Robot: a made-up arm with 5 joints.
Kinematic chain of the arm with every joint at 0, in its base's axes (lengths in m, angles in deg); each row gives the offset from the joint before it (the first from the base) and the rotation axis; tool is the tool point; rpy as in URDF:
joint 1: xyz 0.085 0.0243 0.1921 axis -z
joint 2: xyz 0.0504 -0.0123 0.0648 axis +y
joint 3: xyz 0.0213 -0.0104 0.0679 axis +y
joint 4: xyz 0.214 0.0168 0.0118 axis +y
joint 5: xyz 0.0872 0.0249 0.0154 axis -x
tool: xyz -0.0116 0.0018 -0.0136 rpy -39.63 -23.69 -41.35
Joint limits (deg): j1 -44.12..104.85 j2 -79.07..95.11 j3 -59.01..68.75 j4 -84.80..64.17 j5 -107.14..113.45
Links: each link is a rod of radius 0.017 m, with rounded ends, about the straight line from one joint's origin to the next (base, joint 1, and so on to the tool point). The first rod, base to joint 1, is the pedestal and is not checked.
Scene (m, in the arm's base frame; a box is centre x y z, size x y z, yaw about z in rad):
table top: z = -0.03
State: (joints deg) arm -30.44 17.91 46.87 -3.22 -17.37
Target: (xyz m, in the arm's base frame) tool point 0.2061 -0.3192 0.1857
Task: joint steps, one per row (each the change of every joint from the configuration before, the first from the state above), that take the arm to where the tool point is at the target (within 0.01 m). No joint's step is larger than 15 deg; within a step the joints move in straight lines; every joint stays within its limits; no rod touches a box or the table.
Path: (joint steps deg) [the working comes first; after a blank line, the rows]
Joints at the target: 74.40 27.54 2.41 -8.62 -14.97
Straight joint move there: clear.

1: 13.10 1.20 -5.56 -0.68 0.30
2: 13.11 1.21 -5.56 -0.67 0.30
3: 13.10 1.20 -5.55 -0.68 0.30
4: 13.11 1.20 -5.56 -0.67 0.30
5: 13.10 1.21 -5.56 -0.68 0.30
6: 13.11 1.20 -5.56 -0.67 0.30
7: 13.10 1.21 -5.55 -0.68 0.30
8: 13.11 1.20 -5.56 -0.67 0.30

